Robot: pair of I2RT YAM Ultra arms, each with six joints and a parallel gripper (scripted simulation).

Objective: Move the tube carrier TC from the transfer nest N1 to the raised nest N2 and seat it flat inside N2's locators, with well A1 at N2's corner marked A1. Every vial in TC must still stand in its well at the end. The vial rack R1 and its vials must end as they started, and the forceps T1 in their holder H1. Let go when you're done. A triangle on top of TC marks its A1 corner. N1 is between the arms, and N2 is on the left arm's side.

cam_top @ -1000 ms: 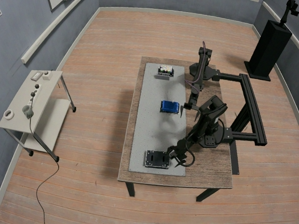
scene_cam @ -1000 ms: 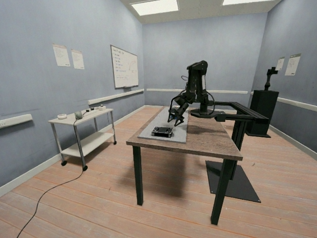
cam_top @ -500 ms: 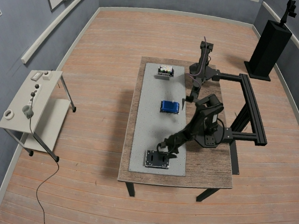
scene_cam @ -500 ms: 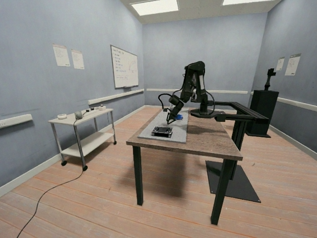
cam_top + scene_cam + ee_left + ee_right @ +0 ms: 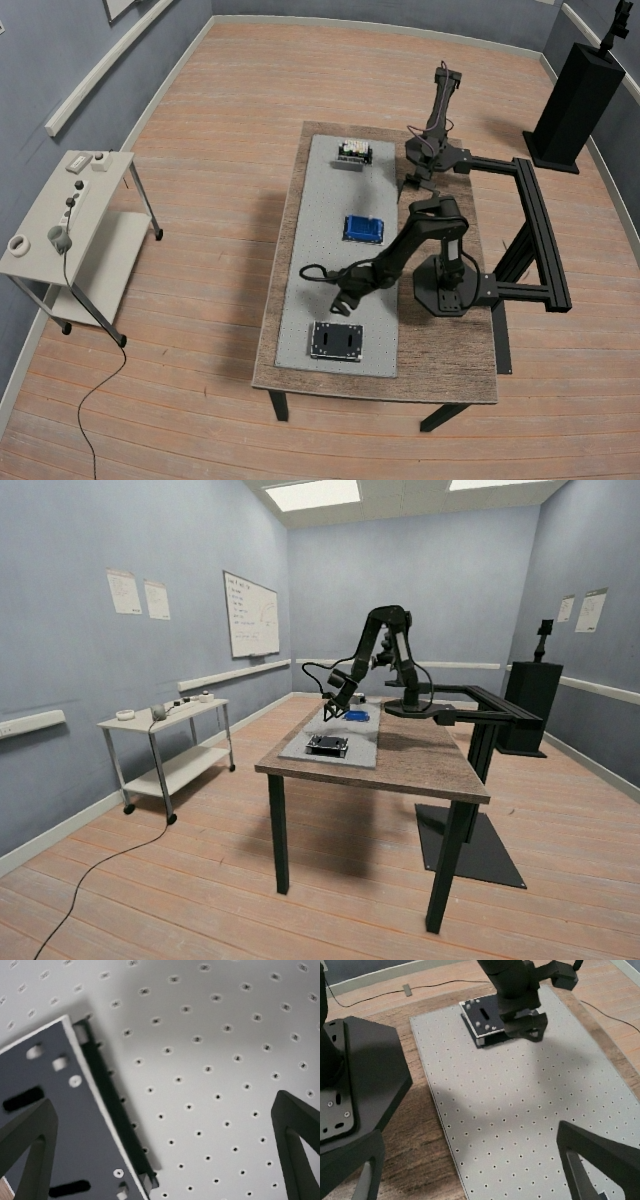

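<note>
The blue tube carrier TC lies 8 cm behind my left hand, 37 cm to the right of it and 9 cm below it. Also, from my left hand: black transfer nest N1 (8 cm behind, 37 cm to the right, 11 cm below); black raised nest N2 (1 cm behind, 11 cm to the left, 7 cm below); white vial (11 cm behind, 40 cm to the right, 7 cm below).
</note>
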